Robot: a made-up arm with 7 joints.
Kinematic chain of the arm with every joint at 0, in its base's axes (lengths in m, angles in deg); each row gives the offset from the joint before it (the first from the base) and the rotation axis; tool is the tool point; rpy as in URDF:
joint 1: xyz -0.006 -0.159 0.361 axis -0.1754 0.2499 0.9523
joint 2: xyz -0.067 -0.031 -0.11 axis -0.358 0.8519 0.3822
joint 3: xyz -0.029 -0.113 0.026 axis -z
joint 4: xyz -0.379 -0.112 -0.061 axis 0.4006 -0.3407 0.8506
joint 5: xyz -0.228 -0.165 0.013 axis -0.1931 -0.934 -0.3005
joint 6: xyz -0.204 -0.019 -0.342 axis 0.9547 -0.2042 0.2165
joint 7: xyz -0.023 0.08 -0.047 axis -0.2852 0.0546 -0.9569
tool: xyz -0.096 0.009 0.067 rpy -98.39 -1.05 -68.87
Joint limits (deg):
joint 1: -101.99..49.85
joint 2: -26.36..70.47
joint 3: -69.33..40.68
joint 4: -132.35..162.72
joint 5: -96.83..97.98
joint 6: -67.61..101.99
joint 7: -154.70..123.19
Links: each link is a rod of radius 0.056 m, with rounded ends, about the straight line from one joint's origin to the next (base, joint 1, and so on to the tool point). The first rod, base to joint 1, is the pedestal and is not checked.
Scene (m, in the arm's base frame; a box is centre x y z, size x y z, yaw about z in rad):
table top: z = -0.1
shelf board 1: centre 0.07 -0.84 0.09 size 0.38 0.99 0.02 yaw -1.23
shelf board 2: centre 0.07 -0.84 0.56 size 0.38 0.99 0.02 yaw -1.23
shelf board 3: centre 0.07 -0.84 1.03 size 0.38 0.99 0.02 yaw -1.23
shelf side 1: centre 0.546 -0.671 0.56 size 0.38 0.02 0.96 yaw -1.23
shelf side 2: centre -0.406 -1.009 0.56 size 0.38 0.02 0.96 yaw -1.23
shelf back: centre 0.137 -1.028 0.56 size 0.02 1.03 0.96 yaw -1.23
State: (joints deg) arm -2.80 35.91 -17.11 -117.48 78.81 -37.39 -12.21
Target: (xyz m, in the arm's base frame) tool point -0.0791 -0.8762 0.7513
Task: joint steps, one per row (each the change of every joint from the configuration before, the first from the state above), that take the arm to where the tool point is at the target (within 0.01 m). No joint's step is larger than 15 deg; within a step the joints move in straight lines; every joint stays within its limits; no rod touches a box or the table.
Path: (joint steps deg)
1: -6.37 10.28 1.08 -4.96 6.39 -4.86 1.34
2: -6.37 10.28 1.08 -4.95 6.39 -4.85 1.35
3: -6.36 10.28 1.08 -4.96 6.39 -4.86 1.34
4: 1.10 1.08 -11.76 0.00 0.00 9.94 3.06
5: 1.10 1.09 -11.75 0.00 0.00 9.93 3.06
6: 1.10 1.09 -11.75 0.00 0.00 9.93 3.06

